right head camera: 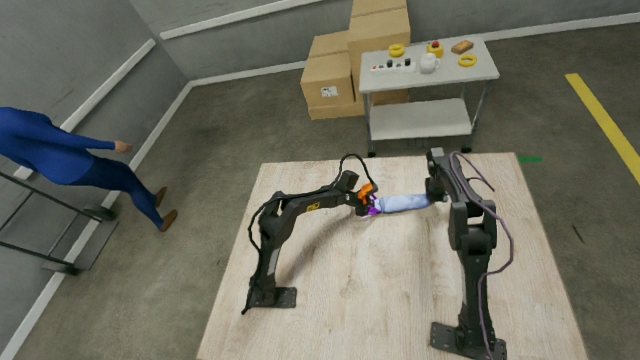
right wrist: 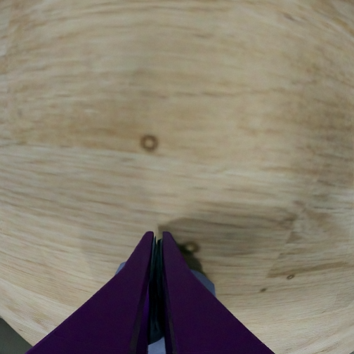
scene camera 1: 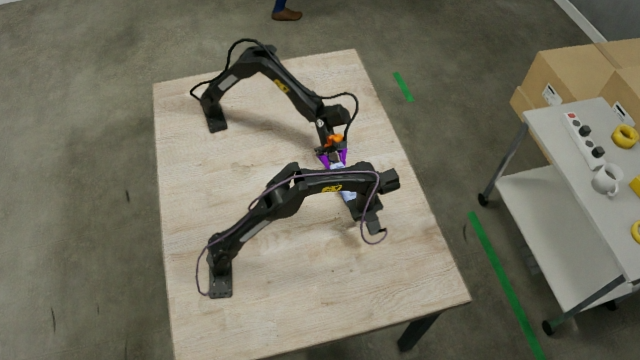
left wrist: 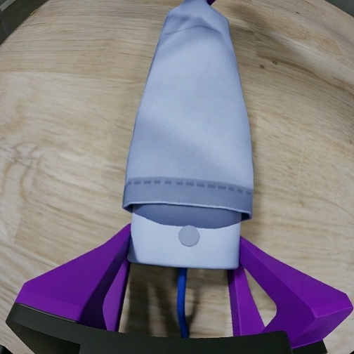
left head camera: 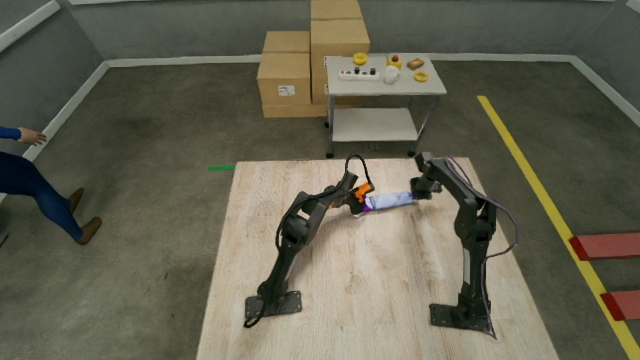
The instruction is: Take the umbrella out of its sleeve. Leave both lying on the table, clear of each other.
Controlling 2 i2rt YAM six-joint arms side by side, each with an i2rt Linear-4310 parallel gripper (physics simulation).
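The pale blue sleeve [left head camera: 392,201] [right head camera: 404,203] [scene camera 1: 348,195] [left wrist: 190,115] runs between my two grippers, its stitched mouth toward the left one. The umbrella's pale end [left wrist: 160,250], with a round button and a blue cord, sticks a little out of the mouth; the rest is hidden inside. My left gripper [left head camera: 365,204] [left wrist: 181,237] is shut on this umbrella end, a finger on each side. My right gripper [left head camera: 418,193] [right wrist: 157,241] is shut on the sleeve's closed far end, which is gathered narrow between its nearly touching fingers. Bits of sleeve show beside them in the right wrist view.
The wooden table [left head camera: 345,300] [scene camera 1: 280,320] carries both arms. Behind its far edge stands a cart [left head camera: 375,91] with a power strip [left head camera: 359,76], a white mug [left head camera: 391,75] and yellow rings. Cardboard boxes [left head camera: 285,72] stand beside the cart. A person [right head camera: 55,150] is at the far left.
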